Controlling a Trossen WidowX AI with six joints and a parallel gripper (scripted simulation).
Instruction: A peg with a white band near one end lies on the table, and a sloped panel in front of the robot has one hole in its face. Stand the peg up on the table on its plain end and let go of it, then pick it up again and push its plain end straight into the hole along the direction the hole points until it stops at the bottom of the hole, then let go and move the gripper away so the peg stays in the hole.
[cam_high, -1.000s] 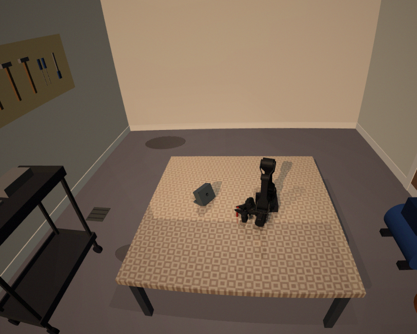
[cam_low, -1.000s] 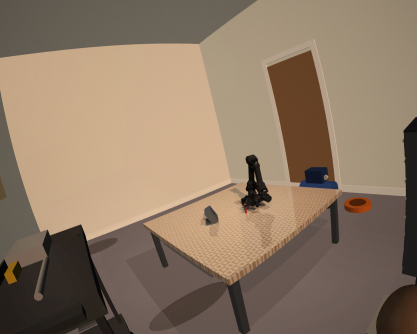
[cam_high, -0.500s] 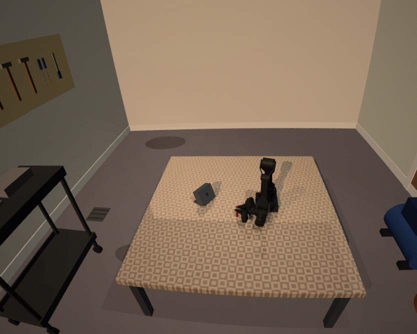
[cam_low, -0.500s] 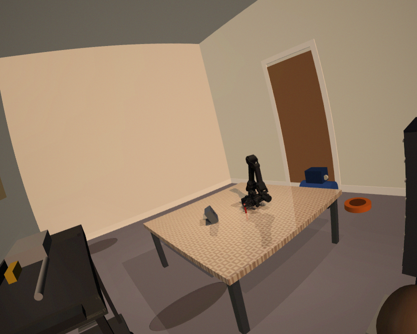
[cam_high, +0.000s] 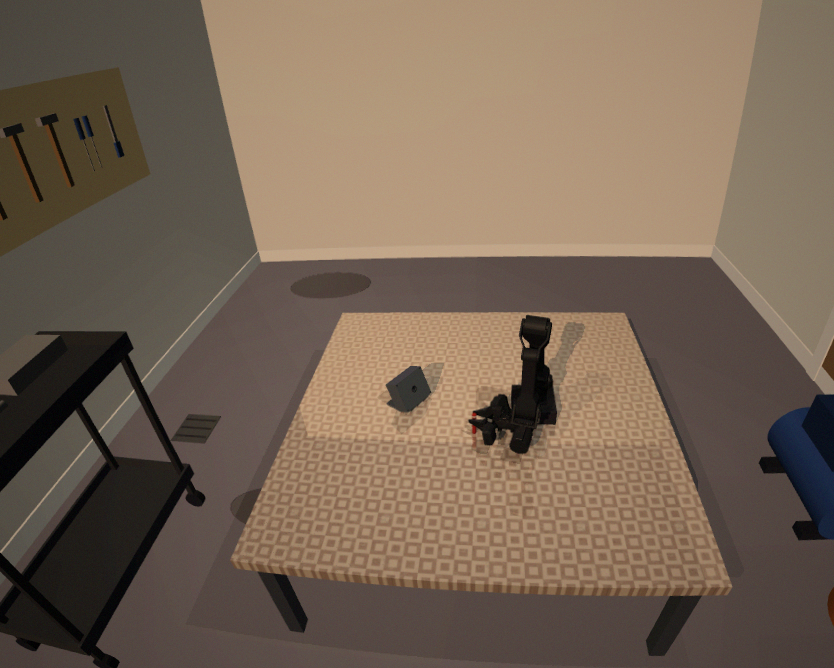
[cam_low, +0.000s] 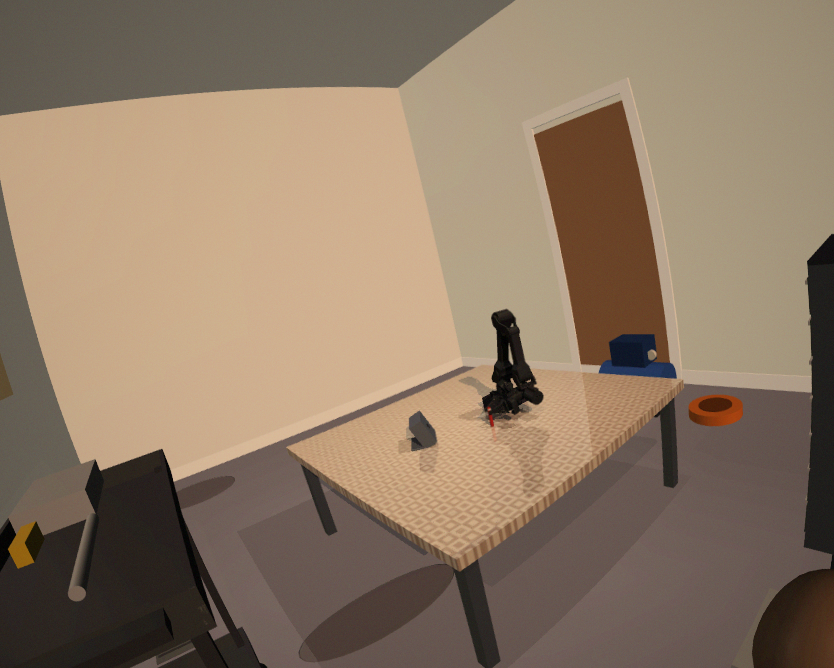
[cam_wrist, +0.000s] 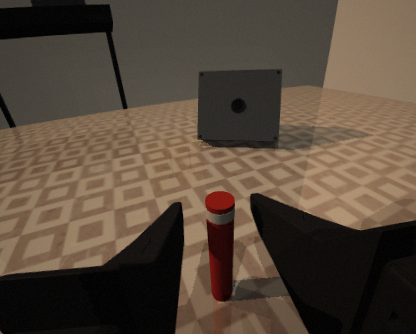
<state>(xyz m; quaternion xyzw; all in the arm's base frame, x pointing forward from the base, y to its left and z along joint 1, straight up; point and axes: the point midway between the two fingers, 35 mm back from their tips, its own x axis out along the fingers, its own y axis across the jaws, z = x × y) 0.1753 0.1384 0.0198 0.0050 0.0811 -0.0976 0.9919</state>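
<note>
The red peg lies 1 cm below my gripper tip and 1 cm behind it. The rest, counted from my gripper tip: grey sloped panel: 24 cm ahead, 12 cm to the right, 1 cm below.
</note>
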